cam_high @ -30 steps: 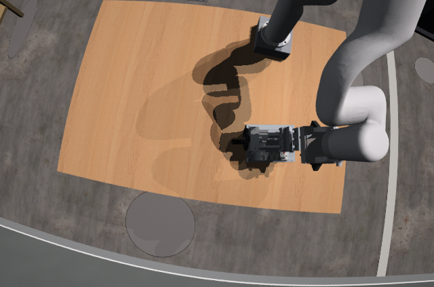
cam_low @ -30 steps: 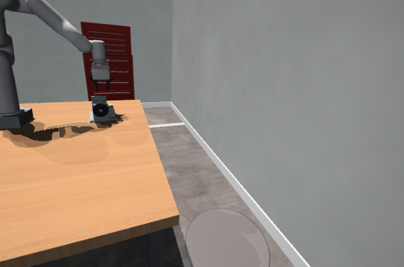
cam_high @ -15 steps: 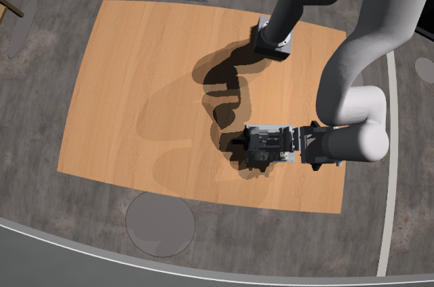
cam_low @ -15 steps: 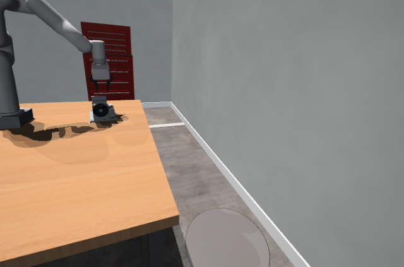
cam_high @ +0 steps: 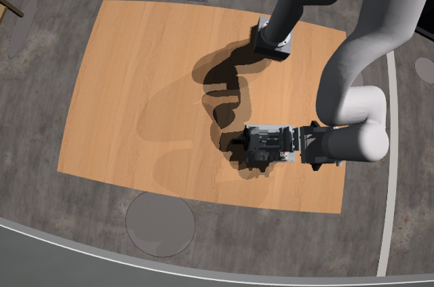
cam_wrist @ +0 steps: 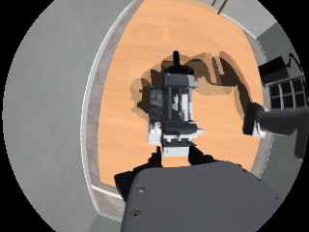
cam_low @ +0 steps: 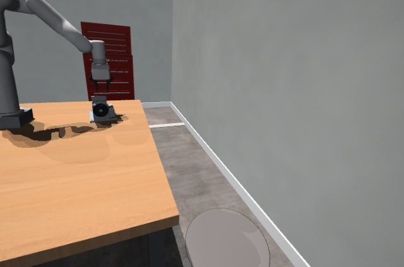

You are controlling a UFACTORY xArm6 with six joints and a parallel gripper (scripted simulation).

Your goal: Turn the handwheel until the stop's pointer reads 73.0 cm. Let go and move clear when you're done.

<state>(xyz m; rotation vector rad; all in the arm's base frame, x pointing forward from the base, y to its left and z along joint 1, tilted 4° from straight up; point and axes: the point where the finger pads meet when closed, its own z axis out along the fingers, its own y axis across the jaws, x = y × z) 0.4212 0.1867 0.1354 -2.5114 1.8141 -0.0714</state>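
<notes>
Right now my hand is 19 cm to the left of the black handwheel, 8 cm above it and 4 cm short of it. From my hand the other things lie so: stop: 8 cm below, 4 cm to the right.
</notes>
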